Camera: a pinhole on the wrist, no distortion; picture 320 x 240 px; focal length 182.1 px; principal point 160.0 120.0 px. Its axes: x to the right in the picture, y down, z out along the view. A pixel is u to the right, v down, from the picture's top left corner.
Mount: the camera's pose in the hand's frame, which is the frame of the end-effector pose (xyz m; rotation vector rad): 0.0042 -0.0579 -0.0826 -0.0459 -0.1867 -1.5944
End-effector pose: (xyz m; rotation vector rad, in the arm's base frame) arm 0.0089 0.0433 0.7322 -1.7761 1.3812 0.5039
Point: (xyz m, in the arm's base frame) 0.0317 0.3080 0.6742
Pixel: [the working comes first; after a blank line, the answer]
In the camera's frame: 0.0141 -0.0863 0.3406

167.5 73.9
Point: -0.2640 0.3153 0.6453
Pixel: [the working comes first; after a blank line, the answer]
In the camera's frame: -0.2692 -0.1726 0.3646

25.5 33.8
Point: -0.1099 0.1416 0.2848
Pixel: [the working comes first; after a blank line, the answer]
In the camera's frame: -0.2647 0.2516 0.4272

47.2 227.3
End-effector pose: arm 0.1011 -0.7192 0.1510 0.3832 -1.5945 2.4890
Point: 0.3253 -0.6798 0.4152
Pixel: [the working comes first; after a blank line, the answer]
In the camera's frame: 0.2766 -0.1170 0.1534

outside the picture
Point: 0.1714 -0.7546 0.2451
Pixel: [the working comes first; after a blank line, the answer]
In the camera's frame: 0.0525 -0.0276 0.1584

220.4 88.3
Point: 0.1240 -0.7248 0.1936
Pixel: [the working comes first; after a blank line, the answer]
In the camera's frame: -0.0008 -0.0038 0.1097

158.7 113.7
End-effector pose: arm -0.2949 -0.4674 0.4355 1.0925 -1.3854 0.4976
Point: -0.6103 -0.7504 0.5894
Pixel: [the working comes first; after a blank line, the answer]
In the camera's frame: -0.1744 0.2025 0.4729

92.8 198.0
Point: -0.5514 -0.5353 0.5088
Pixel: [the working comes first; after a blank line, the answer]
In the camera's frame: -0.2228 0.0548 0.2938

21.9 154.0
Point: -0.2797 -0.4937 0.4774
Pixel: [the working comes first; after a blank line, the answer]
In the camera's frame: -0.0345 0.0528 0.0911

91.1 225.4
